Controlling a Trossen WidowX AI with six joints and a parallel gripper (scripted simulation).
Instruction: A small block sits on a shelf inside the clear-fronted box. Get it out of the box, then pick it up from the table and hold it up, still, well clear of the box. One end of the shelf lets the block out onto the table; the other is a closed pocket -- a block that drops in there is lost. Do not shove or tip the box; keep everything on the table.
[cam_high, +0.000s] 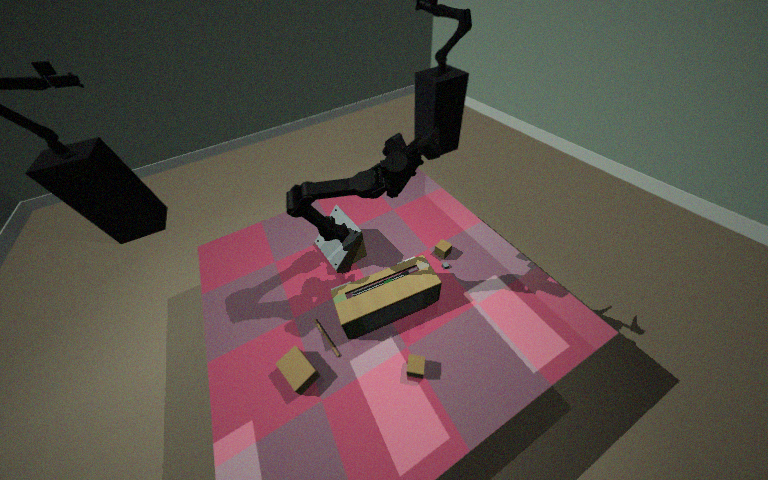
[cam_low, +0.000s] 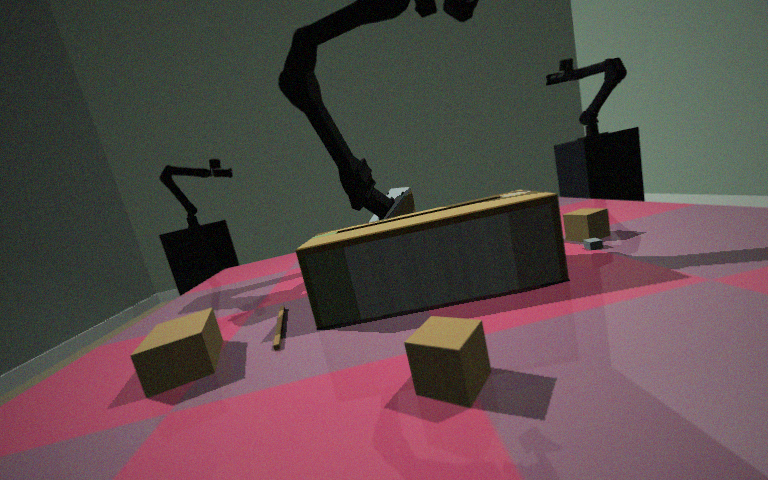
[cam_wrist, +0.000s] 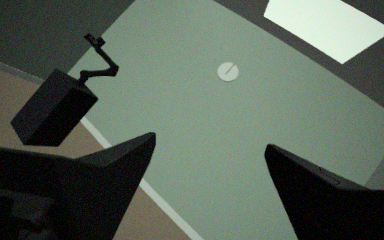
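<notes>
Right now the green block is 130 mm ahead of my gripper tip, 240 mm to the right of it and 490 mm below it. Round my gripper tip: box 110 mm ahead, 260 mm to the right, 510 mm below; grey piece 120 mm ahead, 40 mm to the left, 560 mm below; thin stick 160 mm ahead, 530 mm to the right, 570 mm below.
</notes>
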